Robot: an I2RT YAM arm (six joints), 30 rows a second.
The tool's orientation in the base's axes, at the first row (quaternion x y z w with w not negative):
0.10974, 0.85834, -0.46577, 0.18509
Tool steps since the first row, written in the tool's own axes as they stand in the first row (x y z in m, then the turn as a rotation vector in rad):
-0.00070, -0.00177, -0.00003, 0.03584, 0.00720, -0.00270
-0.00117, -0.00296, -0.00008, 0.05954, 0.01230, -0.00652
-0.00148, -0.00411, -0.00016, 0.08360, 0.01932, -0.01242
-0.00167, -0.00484, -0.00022, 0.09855, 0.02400, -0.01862
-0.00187, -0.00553, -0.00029, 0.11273, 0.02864, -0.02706
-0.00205, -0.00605, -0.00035, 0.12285, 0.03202, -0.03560
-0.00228, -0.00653, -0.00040, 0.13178, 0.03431, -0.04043
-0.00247, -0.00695, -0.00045, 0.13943, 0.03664, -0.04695
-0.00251, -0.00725, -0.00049, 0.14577, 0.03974, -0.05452
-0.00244, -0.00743, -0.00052, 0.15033, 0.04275, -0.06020
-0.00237, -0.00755, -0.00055, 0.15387, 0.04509, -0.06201
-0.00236, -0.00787, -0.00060, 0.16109, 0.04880, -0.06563
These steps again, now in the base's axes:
-0.00001, -0.00095, 0.00165, -0.03051, 0.00674, -0.01917
-0.00002, -0.00156, 0.00278, -0.05099, 0.01310, -0.03110
-0.00017, -0.00212, 0.00382, -0.07156, 0.02224, -0.04359
-0.00028, -0.00247, 0.00448, -0.08478, 0.03023, -0.05034
-0.00036, -0.00278, 0.00513, -0.09779, 0.04006, -0.05562
-0.00040, -0.00302, 0.00563, -0.10759, 0.04923, -0.05818
-0.00037, -0.00324, 0.00611, -0.11591, 0.05467, -0.06127
-0.00036, -0.00343, 0.00654, -0.12342, 0.06153, -0.06300
-0.00044, -0.00356, 0.00680, -0.12968, 0.06968, -0.06425
-0.00058, -0.00363, 0.00692, -0.13396, 0.07615, -0.06562
-0.00069, -0.00367, 0.00700, -0.13672, 0.07900, -0.06799
-0.00083, -0.00380, 0.00726, -0.14271, 0.08417, -0.07203

